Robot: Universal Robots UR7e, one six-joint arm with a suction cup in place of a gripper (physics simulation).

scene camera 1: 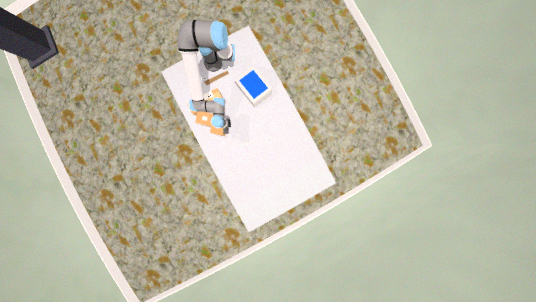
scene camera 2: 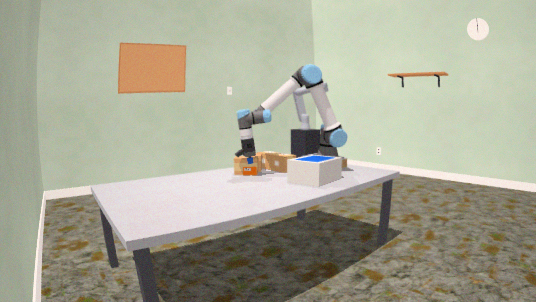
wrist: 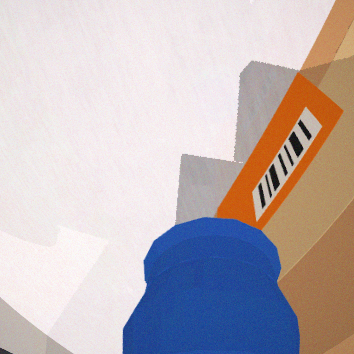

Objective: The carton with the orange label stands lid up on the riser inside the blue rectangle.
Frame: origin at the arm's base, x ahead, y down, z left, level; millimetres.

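Seen in the pictures: hand, tool point: (scene camera 2: pixel 250 163) (wrist: pixel 219 273); arm's base, link origin: (scene camera 1: pixel 213 63).
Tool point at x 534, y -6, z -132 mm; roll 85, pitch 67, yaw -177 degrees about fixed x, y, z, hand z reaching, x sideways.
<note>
Pixels of each thing's top centre, then the offset from my tool point to it. Level surfaces: height alone.
- carton with the orange label, top centre: (scene camera 2: pixel 246 157) (scene camera 1: pixel 217 125) dx -17, dy -27, dz -70 mm
- white riser, top centre: (scene camera 2: pixel 315 158) (scene camera 1: pixel 253 84) dx -183, dy -47, dz +351 mm
- blue rectangle, top centre: (scene camera 2: pixel 315 158) (scene camera 1: pixel 253 84) dx -183, dy -47, dz +351 mm
- white table, surface height: dy +73 mm
The carton with the orange label (scene camera 2: pixel 243 164) (wrist: pixel 317 211) stands on the table at the back left, apart from the riser. Its orange barcode label (scene camera 2: pixel 249 171) (wrist: pixel 281 158) is on the side facing scene camera 2. In the top view the carton (scene camera 1: pixel 217 130) is mostly hidden under the wrist. My blue suction cup (scene camera 2: pixel 249 160) (wrist: pixel 212 232) is low at the top edge of the labelled side, with nothing stuck to it. I cannot tell if it touches the carton. The white riser (scene camera 1: pixel 262 98) (scene camera 2: pixel 311 174) carries the blue rectangle (scene camera 1: pixel 253 84) (scene camera 2: pixel 315 159), which is bare.
Two more brown cartons (scene camera 1: pixel 204 118) (scene camera 2: pixel 279 162) (scene camera 1: pixel 216 93) lie close behind and beside the labelled one. A thin wooden strip (scene camera 1: pixel 216 77) lies near the arm's base. A dark pedestal (scene camera 2: pixel 304 141) stands behind the white table (scene camera 1: pixel 270 169) (scene camera 2: pixel 187 199).
</note>
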